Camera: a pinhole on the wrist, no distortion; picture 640 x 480 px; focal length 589.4 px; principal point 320.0 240.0 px. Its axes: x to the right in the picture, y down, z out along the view. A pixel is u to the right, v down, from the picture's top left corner.
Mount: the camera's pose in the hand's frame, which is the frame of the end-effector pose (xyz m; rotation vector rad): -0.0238 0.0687 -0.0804 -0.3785 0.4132 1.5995
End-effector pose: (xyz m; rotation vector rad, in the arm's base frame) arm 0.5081 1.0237 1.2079 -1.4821 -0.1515 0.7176
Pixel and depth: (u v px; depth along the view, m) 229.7 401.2 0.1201
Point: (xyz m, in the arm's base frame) 0.4099 1.0169 1.1287
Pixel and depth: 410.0 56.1 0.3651
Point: 0.3674 1.2251 0.9240
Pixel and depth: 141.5 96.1 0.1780
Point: 0.4383 1.1132 1.1096
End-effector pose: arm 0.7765 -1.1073 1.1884 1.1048 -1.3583 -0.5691
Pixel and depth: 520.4 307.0 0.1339
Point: 0.7085 -1.0036 1.3155
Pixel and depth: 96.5 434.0 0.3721
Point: 0.4194 -1.0344 1.1793
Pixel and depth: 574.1 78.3 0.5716
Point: 0.3685 -1.0554 1.6941
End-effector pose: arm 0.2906 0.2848 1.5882 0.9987 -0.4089 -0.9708
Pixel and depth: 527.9 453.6 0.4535
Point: 0.2220 0.3998 2.0937
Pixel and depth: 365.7 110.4 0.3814
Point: 0.2997 0.1657 1.9421
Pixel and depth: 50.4 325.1 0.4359
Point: 0.0280 0.1561 1.8870
